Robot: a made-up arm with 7 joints. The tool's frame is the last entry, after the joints. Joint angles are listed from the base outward.
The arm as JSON. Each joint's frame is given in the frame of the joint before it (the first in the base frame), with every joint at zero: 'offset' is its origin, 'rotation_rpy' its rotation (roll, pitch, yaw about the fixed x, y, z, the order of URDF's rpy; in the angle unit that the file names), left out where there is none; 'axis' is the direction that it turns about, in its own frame. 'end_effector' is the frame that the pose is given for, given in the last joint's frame.
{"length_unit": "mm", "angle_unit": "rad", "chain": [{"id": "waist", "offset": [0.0, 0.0, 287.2], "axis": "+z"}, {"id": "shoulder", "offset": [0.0, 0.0, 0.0], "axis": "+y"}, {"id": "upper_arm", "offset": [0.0, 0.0, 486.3], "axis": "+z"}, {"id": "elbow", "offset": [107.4, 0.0, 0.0], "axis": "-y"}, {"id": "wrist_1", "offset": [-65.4, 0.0, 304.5], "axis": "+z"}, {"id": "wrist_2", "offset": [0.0, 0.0, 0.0], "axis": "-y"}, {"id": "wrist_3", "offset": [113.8, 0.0, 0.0], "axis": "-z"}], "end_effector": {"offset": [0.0, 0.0, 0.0], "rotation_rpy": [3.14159, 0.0, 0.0]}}
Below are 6 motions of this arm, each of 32 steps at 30 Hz.
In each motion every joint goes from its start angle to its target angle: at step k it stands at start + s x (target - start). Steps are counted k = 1, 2, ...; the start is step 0. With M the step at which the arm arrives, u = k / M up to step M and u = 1 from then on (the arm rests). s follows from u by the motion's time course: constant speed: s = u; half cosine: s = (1 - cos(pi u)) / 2; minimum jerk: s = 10 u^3 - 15 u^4 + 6 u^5.
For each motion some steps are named. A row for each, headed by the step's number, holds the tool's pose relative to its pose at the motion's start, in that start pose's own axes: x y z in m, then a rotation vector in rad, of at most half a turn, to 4 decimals.
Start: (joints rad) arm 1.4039 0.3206 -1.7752 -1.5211 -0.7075 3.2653 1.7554
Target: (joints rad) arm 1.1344 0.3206 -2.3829 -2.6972 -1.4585 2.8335 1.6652
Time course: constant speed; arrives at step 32
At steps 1, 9, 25, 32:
1: 0.0006 0.0171 0.0083 -0.0614 0.0027 -0.0269
9: 0.0108 0.1670 0.0415 -0.5498 -0.0069 -0.2063
25: 0.0120 0.4390 -0.0706 -1.4440 -0.2326 -0.3566
32: -0.0171 0.5040 -0.1660 -1.7521 -0.4291 -0.3259

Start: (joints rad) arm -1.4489 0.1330 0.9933 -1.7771 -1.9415 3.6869 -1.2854
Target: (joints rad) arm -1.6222 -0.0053 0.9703 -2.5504 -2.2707 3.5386 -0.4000
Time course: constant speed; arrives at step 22
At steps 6, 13, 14, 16, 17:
6: 0.0574 -0.0030 0.0035 0.1046 0.1931 0.2509
13: 0.1269 0.0000 -0.0062 0.2637 0.3903 0.5403
14: 0.1368 0.0011 -0.0088 0.2893 0.4160 0.5811
16: 0.1564 0.0041 -0.0146 0.3425 0.4655 0.6620
17: 0.1661 0.0059 -0.0180 0.3700 0.4893 0.7021

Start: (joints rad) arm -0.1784 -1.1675 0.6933 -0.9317 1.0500 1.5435 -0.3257
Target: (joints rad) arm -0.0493 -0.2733 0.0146 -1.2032 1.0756 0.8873 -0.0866
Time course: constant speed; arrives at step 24
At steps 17, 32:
17: -0.2721 0.5994 -0.0571 0.4051 -0.2455 1.0084
32: -0.4774 0.7485 0.0022 0.6648 -0.3870 1.3913

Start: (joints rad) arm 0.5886 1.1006 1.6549 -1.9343 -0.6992 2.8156 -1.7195
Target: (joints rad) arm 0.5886 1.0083 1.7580 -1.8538 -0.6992 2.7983 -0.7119
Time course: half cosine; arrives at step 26
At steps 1, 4, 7, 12, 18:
1: 0.0002 0.0003 -0.0001 -0.0003 -0.0002 0.0032
4: 0.0030 0.0043 -0.0019 -0.0043 -0.0027 0.0510
7: 0.0089 0.0126 -0.0055 -0.0129 -0.0070 0.1501
12: 0.0240 0.0324 -0.0142 -0.0361 -0.0127 0.3919
18: 0.0446 0.0568 -0.0252 -0.0676 -0.0097 0.6987

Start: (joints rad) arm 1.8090 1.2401 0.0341 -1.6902 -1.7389 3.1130 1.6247
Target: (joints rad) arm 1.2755 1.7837 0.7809 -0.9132 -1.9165 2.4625 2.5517
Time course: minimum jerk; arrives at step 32
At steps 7, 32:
7: 0.0061 0.0024 0.0180 -0.0033 0.0264 0.0919
32: 0.0955 0.2036 0.1632 -0.1238 0.3934 1.7608

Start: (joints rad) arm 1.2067 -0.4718 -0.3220 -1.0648 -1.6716 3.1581 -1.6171
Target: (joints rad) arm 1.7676 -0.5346 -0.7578 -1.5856 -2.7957 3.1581 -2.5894
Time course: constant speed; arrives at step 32
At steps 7, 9, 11, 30, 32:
7: 0.0662 -0.0279 0.0048 -0.0335 0.1215 -0.3981
9: 0.0859 -0.0357 0.0045 -0.0547 0.1543 -0.5110
11: 0.1058 -0.0435 0.0034 -0.0811 0.1853 -0.6234
30: 0.2934 -0.1089 -0.0418 -0.5736 0.2929 -1.6456
32: 0.3119 -0.1148 -0.0494 -0.6464 0.2731 -1.7454

